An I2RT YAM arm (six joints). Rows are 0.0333 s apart.
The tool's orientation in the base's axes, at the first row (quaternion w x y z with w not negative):
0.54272, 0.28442, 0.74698, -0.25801
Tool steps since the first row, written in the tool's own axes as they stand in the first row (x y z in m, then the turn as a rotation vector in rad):
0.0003, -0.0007, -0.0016, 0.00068, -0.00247, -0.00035
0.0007, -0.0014, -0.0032, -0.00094, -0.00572, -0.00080
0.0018, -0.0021, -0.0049, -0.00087, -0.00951, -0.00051
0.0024, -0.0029, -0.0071, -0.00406, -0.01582, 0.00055
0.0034, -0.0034, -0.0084, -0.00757, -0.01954, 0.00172
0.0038, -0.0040, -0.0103, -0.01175, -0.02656, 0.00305
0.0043, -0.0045, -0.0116, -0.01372, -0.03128, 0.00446
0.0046, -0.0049, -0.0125, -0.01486, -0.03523, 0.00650
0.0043, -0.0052, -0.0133, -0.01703, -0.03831, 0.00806
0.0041, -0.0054, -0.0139, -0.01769, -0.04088, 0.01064
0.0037, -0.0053, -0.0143, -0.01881, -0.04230, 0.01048
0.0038, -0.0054, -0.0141, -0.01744, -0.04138, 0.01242
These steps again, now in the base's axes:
-0.0016, 0.0007, 0.0002, -0.00214, -0.00140, -0.00036
-0.0033, 0.0013, 0.0003, -0.00433, -0.00361, 0.00156
-0.0052, 0.0022, -0.0002, -0.00683, -0.00648, 0.00170
-0.0074, 0.0032, -0.0001, -0.00978, -0.01212, 0.00495
-0.0088, 0.0039, -0.0007, -0.01075, -0.01607, 0.00827
-0.0106, 0.0049, -0.0005, -0.01377, -0.02255, 0.01244
-0.0119, 0.0055, -0.0006, -0.01567, -0.02714, 0.01430
-0.0129, 0.0059, -0.0006, -0.01682, -0.03150, 0.01513
-0.0136, 0.0062, 0.0000, -0.01741, -0.03507, 0.01701
-0.0141, 0.0064, 0.0003, -0.01735, -0.03877, 0.01712
-0.0142, 0.0067, 0.0008, -0.01818, -0.03982, 0.01835
-0.0141, 0.0065, 0.0007, -0.01658, -0.04032, 0.01643

